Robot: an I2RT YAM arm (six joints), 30 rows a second.
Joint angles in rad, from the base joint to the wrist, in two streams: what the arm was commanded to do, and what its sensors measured. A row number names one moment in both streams.
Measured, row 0: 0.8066, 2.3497, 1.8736, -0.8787, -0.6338, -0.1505
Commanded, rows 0 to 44: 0.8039, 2.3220, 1.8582, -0.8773, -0.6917, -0.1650; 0.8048, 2.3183, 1.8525, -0.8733, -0.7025, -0.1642; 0.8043, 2.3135, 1.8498, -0.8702, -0.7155, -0.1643; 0.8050, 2.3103, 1.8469, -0.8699, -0.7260, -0.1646; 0.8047, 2.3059, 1.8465, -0.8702, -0.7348, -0.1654; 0.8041, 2.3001, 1.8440, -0.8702, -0.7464, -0.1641; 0.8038, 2.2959, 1.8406, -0.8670, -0.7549, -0.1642; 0.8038, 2.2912, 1.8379, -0.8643, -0.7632, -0.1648; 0.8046, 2.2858, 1.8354, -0.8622, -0.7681, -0.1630; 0.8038, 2.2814, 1.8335, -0.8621, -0.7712, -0.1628; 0.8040, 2.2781, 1.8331, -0.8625, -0.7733, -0.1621; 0.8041, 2.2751, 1.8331, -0.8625, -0.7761, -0.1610; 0.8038, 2.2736, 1.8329, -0.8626, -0.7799, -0.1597; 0.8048, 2.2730, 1.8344, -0.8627, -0.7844, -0.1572; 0.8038, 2.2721, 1.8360, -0.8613, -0.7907, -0.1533; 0.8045, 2.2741, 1.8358, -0.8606, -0.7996, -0.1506; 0.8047, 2.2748, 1.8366, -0.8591, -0.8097, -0.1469; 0.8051, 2.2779, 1.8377, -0.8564, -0.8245, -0.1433; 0.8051, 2.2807, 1.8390, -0.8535, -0.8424, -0.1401; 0.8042, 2.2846, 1.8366, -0.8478, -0.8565, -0.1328; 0.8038, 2.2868, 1.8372, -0.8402, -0.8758, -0.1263; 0.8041, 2.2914, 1.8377, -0.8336, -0.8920, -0.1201; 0.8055, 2.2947, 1.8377, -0.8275, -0.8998, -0.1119; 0.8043, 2.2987, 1.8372, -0.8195, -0.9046, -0.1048; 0.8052, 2.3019, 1.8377, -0.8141, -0.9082, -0.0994; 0.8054, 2.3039, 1.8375, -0.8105, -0.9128, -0.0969; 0.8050, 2.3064, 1.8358, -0.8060, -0.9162, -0.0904; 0.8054, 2.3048, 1.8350, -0.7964, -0.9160, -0.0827; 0.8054, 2.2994, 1.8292, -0.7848, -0.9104, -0.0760; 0.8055, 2.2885, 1.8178, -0.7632, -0.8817, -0.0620; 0.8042, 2.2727, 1.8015, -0.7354, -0.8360, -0.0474; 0.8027, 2.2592, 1.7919, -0.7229, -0.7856, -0.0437; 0.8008, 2.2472, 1.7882, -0.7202, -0.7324, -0.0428; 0.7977, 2.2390, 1.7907, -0.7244, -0.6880, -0.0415; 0.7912, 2.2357, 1.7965, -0.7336, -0.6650, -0.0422; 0.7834, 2.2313, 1.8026, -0.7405, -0.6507, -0.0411; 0.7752, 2.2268, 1.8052, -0.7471, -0.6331, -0.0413; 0.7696, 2.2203, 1.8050, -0.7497, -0.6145, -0.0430; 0.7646, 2.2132, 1.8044, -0.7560, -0.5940, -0.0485; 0.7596, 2.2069, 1.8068, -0.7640, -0.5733, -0.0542; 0.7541, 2.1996, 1.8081, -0.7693, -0.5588, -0.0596; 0.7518, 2.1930, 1.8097, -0.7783, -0.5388, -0.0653; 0.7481, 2.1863, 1.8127, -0.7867, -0.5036, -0.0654; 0.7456, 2.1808, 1.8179, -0.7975, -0.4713, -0.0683; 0.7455, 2.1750, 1.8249, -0.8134, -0.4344, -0.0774
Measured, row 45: 0.7544, 2.2326, 1.8019, -0.7818, -0.5556, -0.0593
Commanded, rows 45 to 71: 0.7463, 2.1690, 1.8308, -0.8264, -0.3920, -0.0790; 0.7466, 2.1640, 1.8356, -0.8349, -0.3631, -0.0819; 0.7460, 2.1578, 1.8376, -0.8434, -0.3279, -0.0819; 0.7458, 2.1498, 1.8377, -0.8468, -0.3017, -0.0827; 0.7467, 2.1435, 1.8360, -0.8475, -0.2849, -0.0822; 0.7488, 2.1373, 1.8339, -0.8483, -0.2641, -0.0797; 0.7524, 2.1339, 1.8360, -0.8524, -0.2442, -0.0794; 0.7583, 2.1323, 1.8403, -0.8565, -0.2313, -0.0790; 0.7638, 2.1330, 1.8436, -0.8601, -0.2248, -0.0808; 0.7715, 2.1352, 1.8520, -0.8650, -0.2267, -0.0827; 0.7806, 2.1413, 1.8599, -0.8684, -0.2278, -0.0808; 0.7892, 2.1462, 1.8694, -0.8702, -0.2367, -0.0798; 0.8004, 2.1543, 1.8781, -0.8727, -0.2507, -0.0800; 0.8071, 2.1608, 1.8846, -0.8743, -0.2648, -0.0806; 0.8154, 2.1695, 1.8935, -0.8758, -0.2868, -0.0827; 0.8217, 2.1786, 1.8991, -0.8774, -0.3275, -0.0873; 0.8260, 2.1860, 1.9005, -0.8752, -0.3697, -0.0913; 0.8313, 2.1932, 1.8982, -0.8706, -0.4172, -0.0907; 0.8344, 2.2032, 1.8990, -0.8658, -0.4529, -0.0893; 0.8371, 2.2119, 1.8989, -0.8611, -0.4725, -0.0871; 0.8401, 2.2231, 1.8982, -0.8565, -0.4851, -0.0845; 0.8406, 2.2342, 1.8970, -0.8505, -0.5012, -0.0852; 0.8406, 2.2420, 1.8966, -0.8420, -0.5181, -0.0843; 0.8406, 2.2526, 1.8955, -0.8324, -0.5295, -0.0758; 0.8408, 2.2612, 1.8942, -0.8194, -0.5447, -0.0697; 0.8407, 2.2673, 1.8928, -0.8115, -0.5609, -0.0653; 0.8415, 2.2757, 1.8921, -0.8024, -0.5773, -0.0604
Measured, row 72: 0.8425, 2.2528, 1.8851, -0.8410, -0.4988, -0.0772
